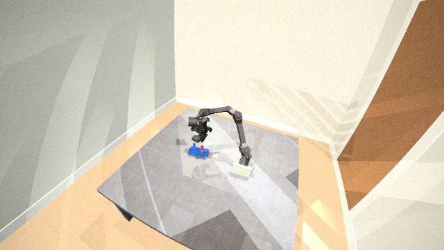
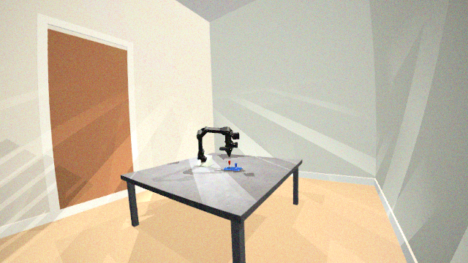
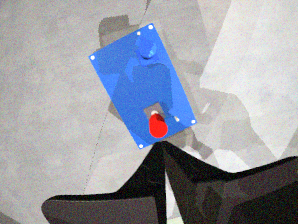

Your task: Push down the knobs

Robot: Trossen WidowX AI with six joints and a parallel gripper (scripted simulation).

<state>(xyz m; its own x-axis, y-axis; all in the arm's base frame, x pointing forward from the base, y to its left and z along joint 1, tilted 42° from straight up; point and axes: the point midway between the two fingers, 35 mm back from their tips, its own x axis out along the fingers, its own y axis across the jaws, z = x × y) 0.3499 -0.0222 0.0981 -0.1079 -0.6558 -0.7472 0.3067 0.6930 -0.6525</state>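
Right now my gripper tip is 50 mm above the red knob. From my gripper tip the other things lie so: blue knob (70 mm ahead, 20 mm to the right, 70 mm below).
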